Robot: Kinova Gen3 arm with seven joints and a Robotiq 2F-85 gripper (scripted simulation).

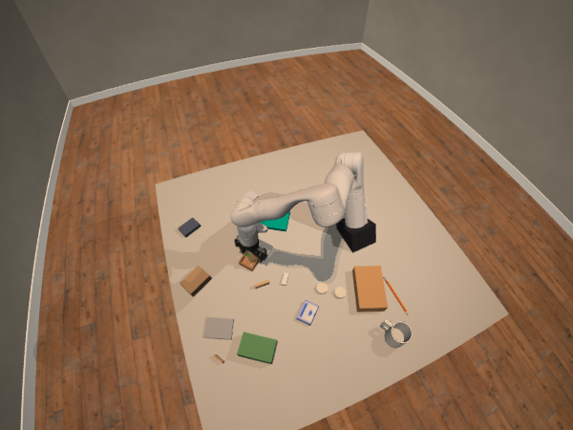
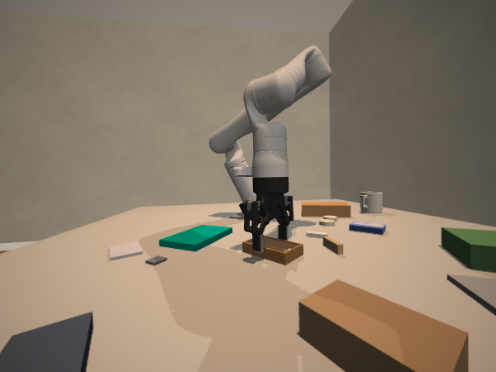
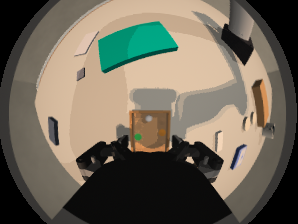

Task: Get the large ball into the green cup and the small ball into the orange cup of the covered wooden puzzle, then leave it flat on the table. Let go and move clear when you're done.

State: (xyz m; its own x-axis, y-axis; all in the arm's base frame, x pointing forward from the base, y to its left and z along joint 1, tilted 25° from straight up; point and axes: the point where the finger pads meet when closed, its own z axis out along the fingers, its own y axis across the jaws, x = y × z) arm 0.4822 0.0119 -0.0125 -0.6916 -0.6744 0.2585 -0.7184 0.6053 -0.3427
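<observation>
Now: the covered wooden puzzle 20 mm below my hand. Also, from my hand: teal slab 120 mm behind, 180 mm to the right, 10 mm below; white block 110 mm behind, 140 mm to the left, 20 mm below; small wooden block 10 mm behind, 130 mm to the left, 10 mm below.
</observation>
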